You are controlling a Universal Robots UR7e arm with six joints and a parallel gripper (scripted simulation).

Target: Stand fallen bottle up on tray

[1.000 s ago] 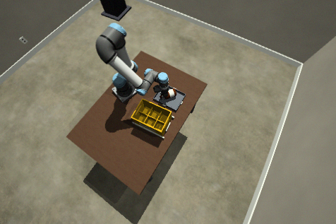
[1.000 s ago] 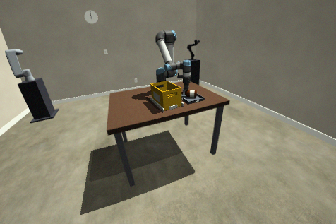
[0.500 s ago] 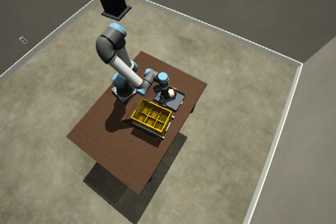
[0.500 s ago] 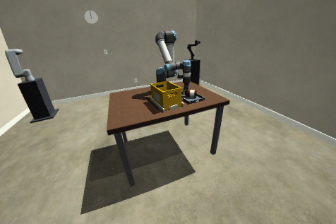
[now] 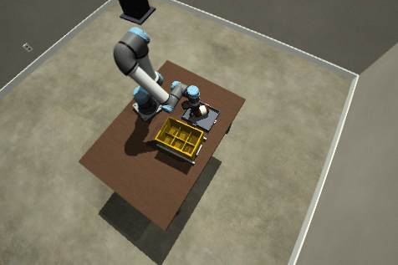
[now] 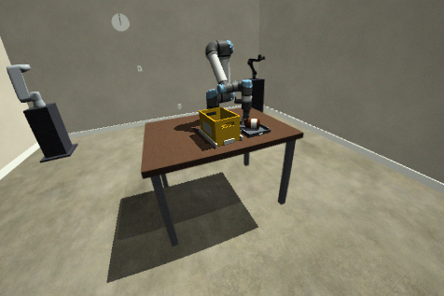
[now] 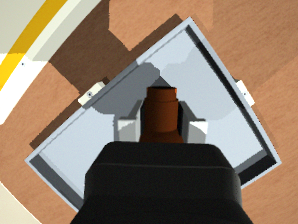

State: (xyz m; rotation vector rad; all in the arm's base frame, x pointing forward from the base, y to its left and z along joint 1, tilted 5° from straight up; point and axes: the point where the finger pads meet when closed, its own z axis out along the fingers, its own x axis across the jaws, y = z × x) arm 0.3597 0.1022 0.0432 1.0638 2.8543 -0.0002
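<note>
My gripper is now 40 mm to the right of the brown bottle, 30 mm short of it and 10 mm above it. The rest, counted from my hand: yellow crate 230 mm to the right, 40 mm above, 30 mm ahead; then tray 50 mm ahead, 40 mm to the left, 40 mm below.
</note>
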